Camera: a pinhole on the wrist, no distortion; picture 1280 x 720 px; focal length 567.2 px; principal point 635.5 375.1 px. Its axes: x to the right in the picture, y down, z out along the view. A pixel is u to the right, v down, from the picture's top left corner.
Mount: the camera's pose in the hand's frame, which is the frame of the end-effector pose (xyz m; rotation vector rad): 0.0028 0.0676 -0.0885 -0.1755 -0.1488 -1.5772
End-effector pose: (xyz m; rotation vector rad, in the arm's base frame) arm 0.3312 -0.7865 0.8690 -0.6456 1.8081 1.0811
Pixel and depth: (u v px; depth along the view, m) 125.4 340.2 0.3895
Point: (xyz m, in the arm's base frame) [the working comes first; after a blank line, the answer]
In the camera's frame: -0.3503 -0.0240 0.3895

0.0500 -0.3570 1.0305
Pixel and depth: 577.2 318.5 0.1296
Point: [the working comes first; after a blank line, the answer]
In the camera's frame: -0.0133 -0.0129 0.1296

0.2666 -0.7036 0.9118
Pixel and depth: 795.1 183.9 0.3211
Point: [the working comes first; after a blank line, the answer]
In the camera's frame: 0.0904 -0.1082 0.3211

0.4473 -0.5498 0.9261
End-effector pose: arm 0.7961 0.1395 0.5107 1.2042 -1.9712 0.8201
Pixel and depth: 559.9 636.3 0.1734
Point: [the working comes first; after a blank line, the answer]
In the camera's frame: -0.0231 0.0799 0.1734

0.6362 0.0849 0.5163
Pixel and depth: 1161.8 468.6 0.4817
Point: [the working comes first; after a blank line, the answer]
In the camera's frame: 0.4470 0.0794 0.4817

0.9106 -0.3780 0.3534
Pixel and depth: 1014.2 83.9 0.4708
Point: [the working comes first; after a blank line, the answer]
In the camera's frame: 0.3143 -0.2417 0.4708

0.9071 -0.1470 0.0937
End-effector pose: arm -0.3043 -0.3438 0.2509 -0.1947 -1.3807 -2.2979
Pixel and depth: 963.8 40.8 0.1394
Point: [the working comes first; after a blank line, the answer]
In the camera's frame: 0.0807 -0.0822 0.1394

-0.2342 -0.2706 0.2711
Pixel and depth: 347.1 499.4 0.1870
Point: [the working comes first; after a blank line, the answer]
In the camera's frame: -0.0951 0.0410 0.1870

-0.2668 -0.3729 0.4629
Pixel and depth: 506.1 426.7 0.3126
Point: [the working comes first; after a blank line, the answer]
In the camera's frame: -0.0713 0.0284 0.3126

-0.2700 -0.2600 0.5240
